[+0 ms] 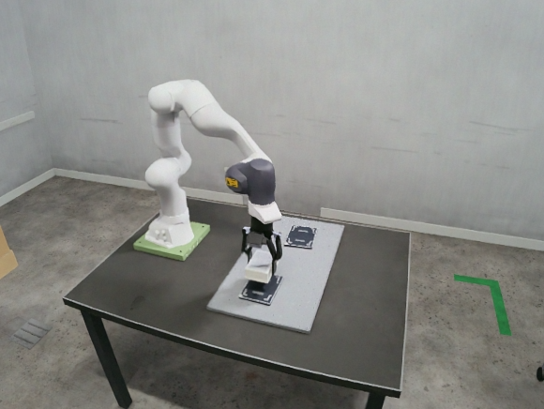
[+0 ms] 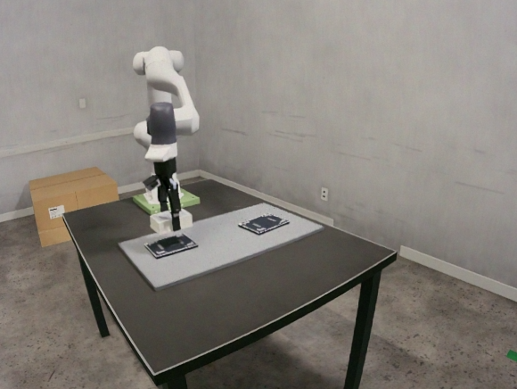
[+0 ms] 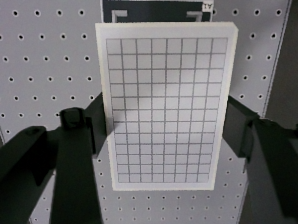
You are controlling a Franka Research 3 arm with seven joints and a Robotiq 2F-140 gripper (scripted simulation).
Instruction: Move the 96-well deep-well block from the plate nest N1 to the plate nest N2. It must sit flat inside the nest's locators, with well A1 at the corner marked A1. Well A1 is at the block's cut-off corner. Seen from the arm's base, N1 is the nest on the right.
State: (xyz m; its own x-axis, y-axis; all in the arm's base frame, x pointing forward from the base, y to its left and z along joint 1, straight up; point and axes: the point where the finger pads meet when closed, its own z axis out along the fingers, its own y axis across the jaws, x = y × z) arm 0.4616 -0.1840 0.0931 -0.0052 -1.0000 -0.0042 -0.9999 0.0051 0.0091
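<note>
My hand is 6 cm short of the plate nest N2, 37 cm to the right of it and 10 cm above it. From my hand the other things lie so: plate nest N1 (1 cm to the right, 10 cm below); white 96-well deep-well block (1 cm below).
</note>
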